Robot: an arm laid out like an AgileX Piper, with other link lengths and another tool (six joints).
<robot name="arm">
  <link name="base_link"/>
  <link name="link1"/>
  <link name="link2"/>
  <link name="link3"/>
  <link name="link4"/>
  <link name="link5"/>
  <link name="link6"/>
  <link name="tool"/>
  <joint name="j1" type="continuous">
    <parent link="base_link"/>
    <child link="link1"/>
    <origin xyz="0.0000 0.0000 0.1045" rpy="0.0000 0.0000 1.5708"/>
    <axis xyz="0 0 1"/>
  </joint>
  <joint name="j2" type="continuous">
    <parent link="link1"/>
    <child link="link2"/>
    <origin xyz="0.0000 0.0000 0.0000" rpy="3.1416 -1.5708 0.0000"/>
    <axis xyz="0 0 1"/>
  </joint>
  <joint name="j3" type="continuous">
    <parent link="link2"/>
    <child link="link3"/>
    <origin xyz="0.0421 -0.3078 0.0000" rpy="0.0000 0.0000 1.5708"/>
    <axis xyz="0 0 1"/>
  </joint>
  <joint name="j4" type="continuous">
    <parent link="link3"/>
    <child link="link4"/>
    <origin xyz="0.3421 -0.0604 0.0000" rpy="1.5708 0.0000 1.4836"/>
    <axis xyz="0 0 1"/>
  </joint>
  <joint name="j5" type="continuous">
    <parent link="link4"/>
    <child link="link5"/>
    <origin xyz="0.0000 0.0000 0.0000" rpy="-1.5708 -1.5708 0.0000"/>
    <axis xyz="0 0 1"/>
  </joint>
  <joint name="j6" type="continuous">
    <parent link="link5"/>
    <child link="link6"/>
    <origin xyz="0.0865 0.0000 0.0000" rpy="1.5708 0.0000 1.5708"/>
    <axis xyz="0 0 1"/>
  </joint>
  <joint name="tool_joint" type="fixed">
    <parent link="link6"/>
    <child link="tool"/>
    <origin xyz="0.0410 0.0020 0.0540" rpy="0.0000 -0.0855 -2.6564"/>
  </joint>
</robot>
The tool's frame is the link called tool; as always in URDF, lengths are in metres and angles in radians. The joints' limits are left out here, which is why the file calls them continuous.
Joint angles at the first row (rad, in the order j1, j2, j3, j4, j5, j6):
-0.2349, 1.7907, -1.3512, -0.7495, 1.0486, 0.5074
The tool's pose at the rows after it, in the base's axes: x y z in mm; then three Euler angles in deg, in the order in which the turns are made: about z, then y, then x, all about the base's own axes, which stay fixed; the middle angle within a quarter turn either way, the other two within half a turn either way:
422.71, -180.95, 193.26, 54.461, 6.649, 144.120
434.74, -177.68, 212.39, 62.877, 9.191, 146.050
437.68, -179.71, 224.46, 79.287, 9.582, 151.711
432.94, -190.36, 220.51, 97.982, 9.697, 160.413
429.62, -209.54, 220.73, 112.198, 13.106, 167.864
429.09, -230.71, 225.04, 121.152, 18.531, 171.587
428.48, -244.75, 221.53, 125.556, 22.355, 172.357
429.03, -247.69, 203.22, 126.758, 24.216, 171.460
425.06, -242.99, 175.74, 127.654, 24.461, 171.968
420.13, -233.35, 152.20, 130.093, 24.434, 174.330
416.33, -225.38, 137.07, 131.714, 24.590, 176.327
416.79, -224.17, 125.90, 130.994, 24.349, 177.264
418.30, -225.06, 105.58, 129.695, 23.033, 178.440
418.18, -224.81, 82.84, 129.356, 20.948, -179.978
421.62, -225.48, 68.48, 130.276, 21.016, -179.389
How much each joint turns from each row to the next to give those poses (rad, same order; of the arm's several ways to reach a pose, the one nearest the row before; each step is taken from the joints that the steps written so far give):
0.0000, 0.0008, -0.0380, 0.0029, -0.0327, 0.0022
-0.0073, 0.0000, -0.0704, 0.0601, 0.0151, 0.0794
-0.0479, 0.0000, -0.0605, 0.1321, 0.0470, 0.1705
-0.0884, 0.0001, -0.0078, 0.1845, 0.0265, 0.1861
-0.0994, -0.0001, 0.0000, 0.1864, -0.0150, 0.0978
-0.0807, 0.0000, 0.0012, 0.1434, -0.0492, 0.0326
-0.0446, 0.0001, 0.0223, 0.0754, -0.0638, 0.0037
-0.0075, -0.0001, 0.0588, 0.0153, -0.0917, -0.0003
0.0000, 0.0000, 0.0827, 0.0163, -0.0793, 0.0047
0.0000, 0.0000, 0.0741, 0.0481, -0.0451, 0.0185
0.0000, 0.0000, 0.0501, 0.0460, -0.0279, 0.0026
0.0000, 0.0186, 0.0096, 0.0182, -0.0154, -0.0237
0.0000, 0.0440, 0.0000, 0.0077, -0.0150, -0.0280
0.0000, 0.0485, 0.0000, 0.0030, -0.0031, -0.0075
0.0000, 0.0333, 0.0000, 0.0205, -0.0255, -0.0008

